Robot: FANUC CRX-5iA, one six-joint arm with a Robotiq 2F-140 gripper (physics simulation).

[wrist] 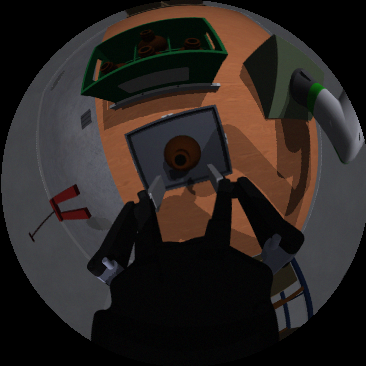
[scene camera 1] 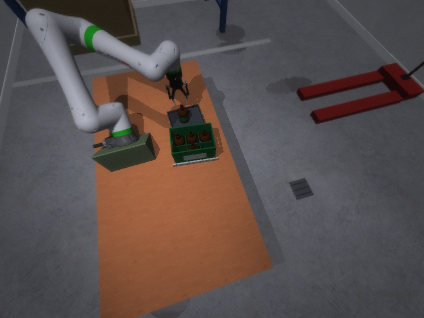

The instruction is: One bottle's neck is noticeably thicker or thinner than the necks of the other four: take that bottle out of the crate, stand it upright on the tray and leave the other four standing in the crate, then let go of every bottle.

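Places are measured from the arm's base along level axes (x back, y right, z up), in millimetres.
Pixels of known places: gripper, fingertip midpoint: [wrist: 185,177] [scene camera 1: 180,103]; arm's base, origin of the base link: [wrist: 302,85] [scene camera 1: 127,142].
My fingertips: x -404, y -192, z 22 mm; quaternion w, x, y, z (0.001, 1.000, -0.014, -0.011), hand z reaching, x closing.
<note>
For each thing: its top centre in the pictures, then the offset to it from my fingertips. Level surfaces: height alone.
- brown bottle, middle of its top: [wrist: 179,159] [scene camera 1: 181,105] dx +1, dy +32, dz +12 mm
- dark grey tray, middle of its top: [wrist: 177,150] [scene camera 1: 185,117] dx -14, dy +31, dz -123 mm
- green crate, middle of its top: [wrist: 141,36] [scene camera 1: 192,137] dx -1, dy +306, dz +27 mm
- orange table, its level: dz -148 mm
A brown bottle [scene camera 1: 183,114] [wrist: 182,152] stands upright on the dark grey tray [scene camera 1: 200,111] [wrist: 141,145]. The green crate [scene camera 1: 193,155] [wrist: 206,68] stands beside the tray and holds the other four brown bottles, three in one row, at left [scene camera 1: 179,139], middle [scene camera 1: 192,136] and right [scene camera 1: 204,135], and one [scene camera 1: 193,147] lower in front, partly hidden by the crate wall. My gripper [scene camera 1: 178,96] [wrist: 185,177] is open and empty, above the tray, with its fingertips apart and clear of the standing bottle's neck.
A silver bar [scene camera 1: 196,162] [wrist: 167,95] runs along the crate's side. The arm's green-grey base block [scene camera 1: 127,155] [wrist: 260,75] stands on the orange table [scene camera 1: 165,225] [wrist: 240,107]. A red pallet fork [scene camera 1: 357,100] [wrist: 70,212] lies on the floor beyond the table.
</note>
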